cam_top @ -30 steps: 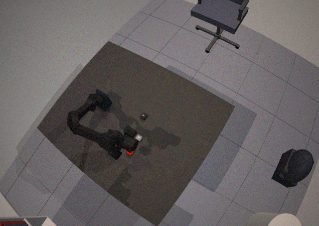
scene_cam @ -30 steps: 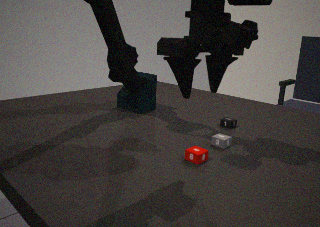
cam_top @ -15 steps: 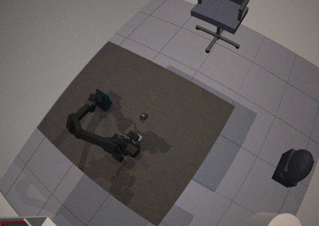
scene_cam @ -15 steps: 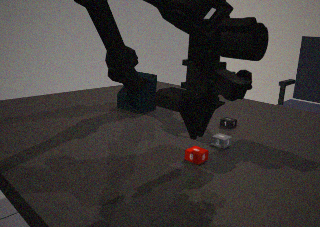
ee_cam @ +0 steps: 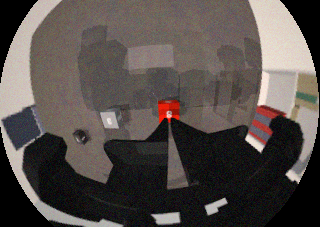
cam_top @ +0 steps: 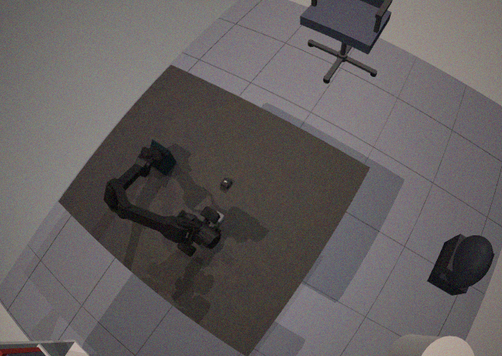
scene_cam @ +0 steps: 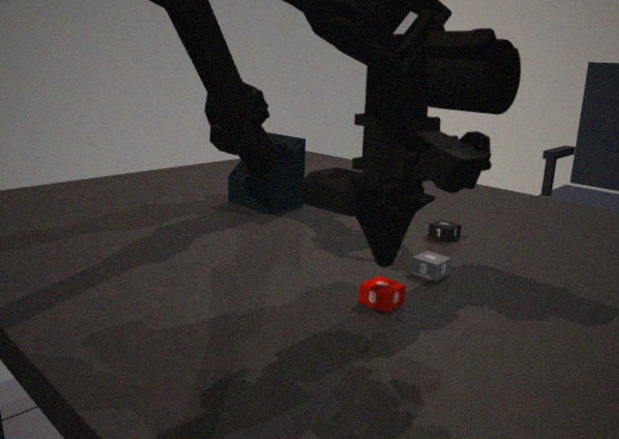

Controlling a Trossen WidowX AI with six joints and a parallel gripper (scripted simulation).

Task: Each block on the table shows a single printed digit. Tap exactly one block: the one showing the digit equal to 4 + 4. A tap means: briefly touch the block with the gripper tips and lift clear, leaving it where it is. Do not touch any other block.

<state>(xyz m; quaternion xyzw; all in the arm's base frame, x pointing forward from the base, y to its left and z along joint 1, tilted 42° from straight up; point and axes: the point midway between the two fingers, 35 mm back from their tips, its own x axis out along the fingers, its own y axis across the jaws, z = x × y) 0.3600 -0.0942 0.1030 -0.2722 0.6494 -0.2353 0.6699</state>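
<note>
Right now the red block marked 8 is 30 mm below my gripper tip. Also, from my gripper tip: grey block marked 3 (10 mm behind, 100 mm to the left, 30 mm below); then black block marked 1 (70 mm behind, 230 mm to the left, 30 mm below).
</note>
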